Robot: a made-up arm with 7 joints. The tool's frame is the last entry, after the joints. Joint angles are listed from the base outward. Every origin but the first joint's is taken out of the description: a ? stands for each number. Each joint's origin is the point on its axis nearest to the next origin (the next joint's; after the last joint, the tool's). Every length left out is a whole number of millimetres.
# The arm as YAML. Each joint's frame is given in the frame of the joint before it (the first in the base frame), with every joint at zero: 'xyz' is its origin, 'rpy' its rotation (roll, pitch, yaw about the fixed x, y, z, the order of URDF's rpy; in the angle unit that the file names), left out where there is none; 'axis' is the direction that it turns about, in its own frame. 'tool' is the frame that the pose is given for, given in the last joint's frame.
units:
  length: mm
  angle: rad
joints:
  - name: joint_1
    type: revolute
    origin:
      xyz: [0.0, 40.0, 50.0]
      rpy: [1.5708, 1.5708, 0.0]
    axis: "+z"
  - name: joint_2
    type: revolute
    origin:
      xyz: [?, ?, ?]
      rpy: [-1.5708, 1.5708, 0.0]
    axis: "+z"
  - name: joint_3
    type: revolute
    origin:
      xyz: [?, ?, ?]
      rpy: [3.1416, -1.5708, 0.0]
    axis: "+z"
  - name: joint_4
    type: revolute
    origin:
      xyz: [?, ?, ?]
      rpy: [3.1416, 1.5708, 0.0]
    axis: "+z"
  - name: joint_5
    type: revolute
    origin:
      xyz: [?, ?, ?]
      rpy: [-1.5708, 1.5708, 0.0]
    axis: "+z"
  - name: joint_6
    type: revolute
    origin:
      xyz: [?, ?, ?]
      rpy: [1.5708, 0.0, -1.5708]
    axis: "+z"
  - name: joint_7
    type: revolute
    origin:
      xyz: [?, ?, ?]
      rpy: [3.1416, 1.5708, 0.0]
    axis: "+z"
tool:
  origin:
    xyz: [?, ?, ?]
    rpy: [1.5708, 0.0, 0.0]
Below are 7 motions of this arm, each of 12 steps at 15 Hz.
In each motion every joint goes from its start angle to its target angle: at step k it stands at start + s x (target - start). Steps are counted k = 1, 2, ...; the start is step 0. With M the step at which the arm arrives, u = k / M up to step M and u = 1 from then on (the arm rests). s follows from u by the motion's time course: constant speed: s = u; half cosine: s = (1 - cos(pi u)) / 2; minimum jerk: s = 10 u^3 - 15 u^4 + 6 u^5.
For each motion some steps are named. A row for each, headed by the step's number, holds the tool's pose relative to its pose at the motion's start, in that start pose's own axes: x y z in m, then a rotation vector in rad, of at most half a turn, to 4 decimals.
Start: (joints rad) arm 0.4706 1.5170 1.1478 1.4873 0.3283 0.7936 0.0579
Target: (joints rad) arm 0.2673 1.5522 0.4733 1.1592 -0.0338 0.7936 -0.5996
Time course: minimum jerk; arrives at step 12
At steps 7, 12:
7: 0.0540 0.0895 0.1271 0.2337 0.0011 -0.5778
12: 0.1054 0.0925 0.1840 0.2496 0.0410 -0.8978

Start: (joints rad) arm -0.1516 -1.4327 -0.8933 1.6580 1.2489 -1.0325 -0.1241
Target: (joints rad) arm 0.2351 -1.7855 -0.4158 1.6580 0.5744 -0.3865 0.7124
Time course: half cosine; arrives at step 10
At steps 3, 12:
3: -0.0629 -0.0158 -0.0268 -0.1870 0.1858 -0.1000
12: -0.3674 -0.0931 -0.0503 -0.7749 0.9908 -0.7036

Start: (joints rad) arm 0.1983 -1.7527 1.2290 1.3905 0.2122 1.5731 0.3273
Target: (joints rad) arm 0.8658 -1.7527 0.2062 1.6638 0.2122 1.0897 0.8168
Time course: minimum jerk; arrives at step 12
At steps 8, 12:
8: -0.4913 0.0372 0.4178 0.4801 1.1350 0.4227
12: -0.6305 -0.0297 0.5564 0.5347 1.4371 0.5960

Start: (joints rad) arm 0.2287 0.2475 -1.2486 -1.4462 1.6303 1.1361 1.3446
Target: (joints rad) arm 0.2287 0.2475 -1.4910 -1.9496 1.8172 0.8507 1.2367
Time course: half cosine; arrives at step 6
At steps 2, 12:
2: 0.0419 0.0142 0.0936 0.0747 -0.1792 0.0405
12: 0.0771 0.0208 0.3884 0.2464 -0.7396 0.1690

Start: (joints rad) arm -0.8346 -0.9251 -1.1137 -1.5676 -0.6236 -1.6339 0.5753
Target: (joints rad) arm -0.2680 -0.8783 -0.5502 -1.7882 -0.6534 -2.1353 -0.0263
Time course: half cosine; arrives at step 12
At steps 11, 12:
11: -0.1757 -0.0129 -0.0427 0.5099 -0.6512 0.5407
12: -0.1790 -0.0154 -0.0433 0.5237 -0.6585 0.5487

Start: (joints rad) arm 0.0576 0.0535 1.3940 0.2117 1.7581 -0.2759 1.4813
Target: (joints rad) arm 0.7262 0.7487 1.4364 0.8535 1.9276 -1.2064 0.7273
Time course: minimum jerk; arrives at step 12
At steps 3, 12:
3: -0.0523 -0.0446 -0.0020 -0.0401 0.0153 0.0348
12: -0.5986 -0.1491 0.2924 0.3459 0.2628 0.0303

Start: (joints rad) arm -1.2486 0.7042 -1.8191 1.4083 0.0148 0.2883 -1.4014
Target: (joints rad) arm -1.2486 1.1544 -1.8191 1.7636 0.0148 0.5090 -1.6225
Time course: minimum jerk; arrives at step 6
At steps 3, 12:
3: -0.0330 -0.0818 0.1445 0.0206 0.1051 0.3430
12: -0.0167 -0.1777 0.2932 0.1409 0.2013 0.6763

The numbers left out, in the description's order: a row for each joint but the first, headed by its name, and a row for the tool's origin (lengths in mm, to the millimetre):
joint_2: -250.0 70.0 0.0
joint_3: -310.0 -100.0 0.0
joint_4: 170.0 20.0 0.0
joint_5: 60.0 -340.0 0.0
joint_6: -160.0 -140.0 0.0
joint_7: -190.0 0.0 0.0
tool: 100.0 40.0 0.0

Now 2 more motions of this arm.
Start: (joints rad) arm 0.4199 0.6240 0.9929 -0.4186 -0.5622 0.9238 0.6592
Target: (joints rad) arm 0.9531 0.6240 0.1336 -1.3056 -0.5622 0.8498 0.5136
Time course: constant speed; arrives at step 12
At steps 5, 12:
5: -0.1155 0.1200 0.2587 0.3269 -0.4775 0.3411
12: -0.4544 0.1260 0.3219 0.4327 -1.1921 0.9811

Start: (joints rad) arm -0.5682 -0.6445 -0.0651 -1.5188 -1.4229 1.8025 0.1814
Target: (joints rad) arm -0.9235 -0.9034 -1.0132 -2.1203 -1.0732 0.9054 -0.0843
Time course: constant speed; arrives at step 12
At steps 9, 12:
9: -0.1784 -0.0252 0.0512 0.3673 -0.8672 0.5328
12: -0.2416 -0.0692 0.0083 0.4287 -1.0078 0.8544

